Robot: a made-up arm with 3 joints. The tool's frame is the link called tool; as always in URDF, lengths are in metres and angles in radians. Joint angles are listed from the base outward.
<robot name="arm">
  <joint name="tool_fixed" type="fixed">
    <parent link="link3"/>
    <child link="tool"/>
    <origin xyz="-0.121 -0.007 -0.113" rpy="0 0 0"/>
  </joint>
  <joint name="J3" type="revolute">
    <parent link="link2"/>
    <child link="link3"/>
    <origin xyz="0.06 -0.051 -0.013" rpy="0 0 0"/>
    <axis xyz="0 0 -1"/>
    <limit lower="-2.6" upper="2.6"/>
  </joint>
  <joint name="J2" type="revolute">
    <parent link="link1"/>
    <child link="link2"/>
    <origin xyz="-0.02 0.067 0.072" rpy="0 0 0"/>
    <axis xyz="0 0 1"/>
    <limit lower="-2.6" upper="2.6"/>
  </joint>
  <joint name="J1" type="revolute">
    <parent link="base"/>
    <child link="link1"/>
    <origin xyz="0 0 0.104" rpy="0 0 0"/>
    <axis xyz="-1 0 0"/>
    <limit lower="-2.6" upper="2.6"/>
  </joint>
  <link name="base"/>
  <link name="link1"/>
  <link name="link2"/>
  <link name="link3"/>
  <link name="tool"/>
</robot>
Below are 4 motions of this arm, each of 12 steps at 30 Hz.
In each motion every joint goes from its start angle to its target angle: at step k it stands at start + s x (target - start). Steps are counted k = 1, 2, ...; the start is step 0. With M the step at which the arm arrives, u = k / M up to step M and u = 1 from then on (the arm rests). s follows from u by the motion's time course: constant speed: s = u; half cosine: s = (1 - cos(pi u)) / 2; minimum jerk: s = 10 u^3 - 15 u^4 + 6 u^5.
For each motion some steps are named. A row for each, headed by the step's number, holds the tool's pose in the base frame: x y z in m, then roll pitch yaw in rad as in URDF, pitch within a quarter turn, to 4 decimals.
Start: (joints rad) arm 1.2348 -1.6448 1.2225
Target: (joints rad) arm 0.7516 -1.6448 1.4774
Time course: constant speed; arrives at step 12
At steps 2, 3, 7, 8, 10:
2: 0.0409 -0.0310 0.0405 1.1441 -0.2117 -3.0464
3: 0.0416 -0.0295 0.0415 1.1051 -0.1887 -3.0476
7: 0.0439 -0.0249 0.0458 0.9492 -0.1023 -3.0686
8: 0.0443 -0.0241 0.0468 0.9100 -0.0825 -3.0776
10: 0.0450 -0.0228 0.0489 0.8312 -0.0457 -3.0999

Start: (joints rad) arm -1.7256 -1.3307 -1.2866
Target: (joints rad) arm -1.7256 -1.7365 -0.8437
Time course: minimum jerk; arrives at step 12
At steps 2, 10, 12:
2: -0.1775 0.0535 0.1114 1.7260 0.0733 0.0115
10: -0.1635 0.0375 0.2138 1.8063 0.8488 0.1782
12: -0.1615 0.0370 0.2171 1.8146 0.8781 0.1892

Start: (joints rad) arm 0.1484 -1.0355 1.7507
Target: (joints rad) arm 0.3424 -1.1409 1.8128
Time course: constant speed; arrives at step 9
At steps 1, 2, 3, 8, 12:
1: 0.0777 0.0265 0.0447 0.1606 -0.0559 -2.8093
2: 0.0777 0.0233 0.0445 0.1821 -0.0596 -2.8289
3: 0.0776 0.0201 0.0444 0.2038 -0.0624 -2.8484
8: 0.0765 0.0044 0.0456 0.3145 -0.0647 -2.9454
12: 0.0762 0.0014 0.0462 0.3368 -0.0628 -2.9644

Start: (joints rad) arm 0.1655 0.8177 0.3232
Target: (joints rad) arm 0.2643 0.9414 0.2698
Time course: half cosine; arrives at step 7
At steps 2, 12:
2: -0.0430 0.0007 0.0489 -0.1595 0.0923 0.5205
12: -0.0338 -0.0096 0.0506 -0.2088 0.1633 0.6545

